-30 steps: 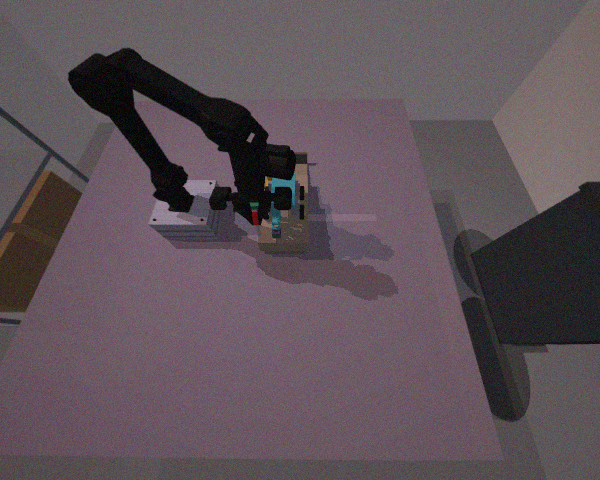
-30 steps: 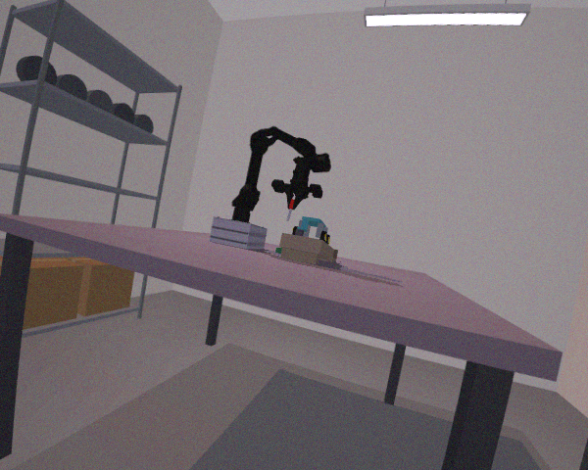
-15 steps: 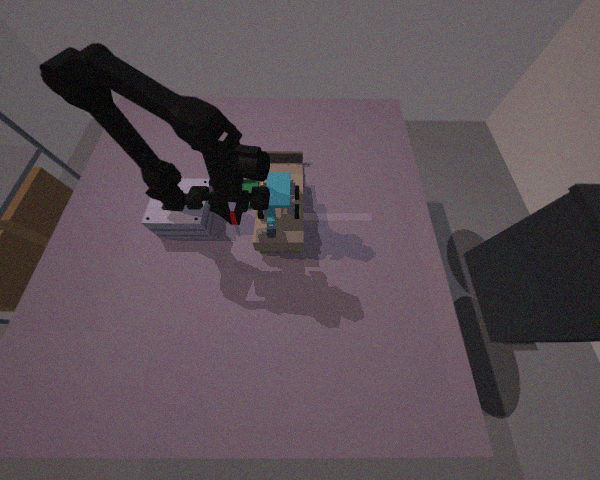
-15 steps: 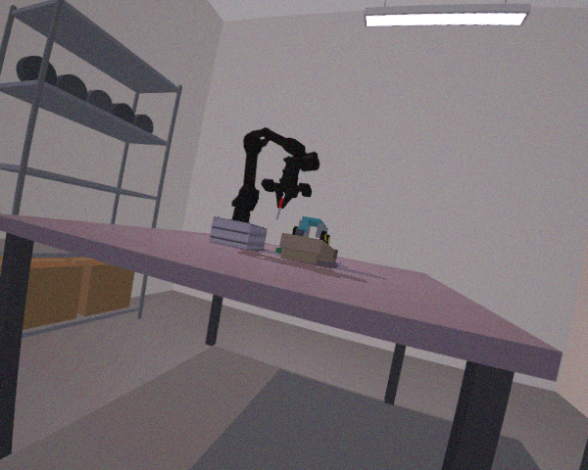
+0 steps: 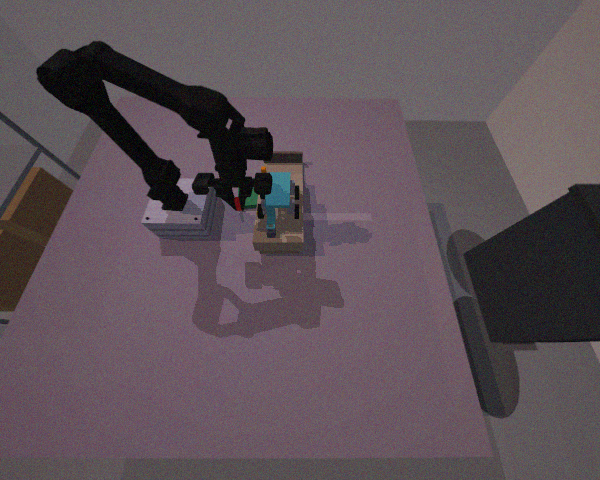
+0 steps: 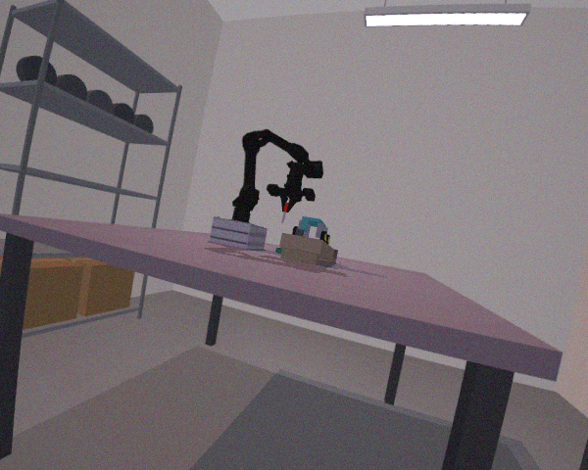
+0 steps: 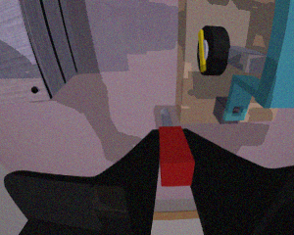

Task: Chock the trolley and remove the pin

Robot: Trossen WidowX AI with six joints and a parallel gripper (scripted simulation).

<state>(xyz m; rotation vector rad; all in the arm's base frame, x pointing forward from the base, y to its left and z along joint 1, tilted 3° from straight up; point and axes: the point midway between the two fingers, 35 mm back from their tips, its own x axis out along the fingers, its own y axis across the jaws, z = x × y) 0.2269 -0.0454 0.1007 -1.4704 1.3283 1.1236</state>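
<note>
Now: gripper tip 18 cm above the green tray, 17 cm to the right of it and 4 cm past it. From my gripper tip the other things lie so: tan ramp: 12 cm below, 9 cm ahead, 8 cm to the left; then red-headed stop pin: right at my gripper tip; then blue trolley: 9 cm ahead, 8 cm to the left, 6 cm below.
</note>
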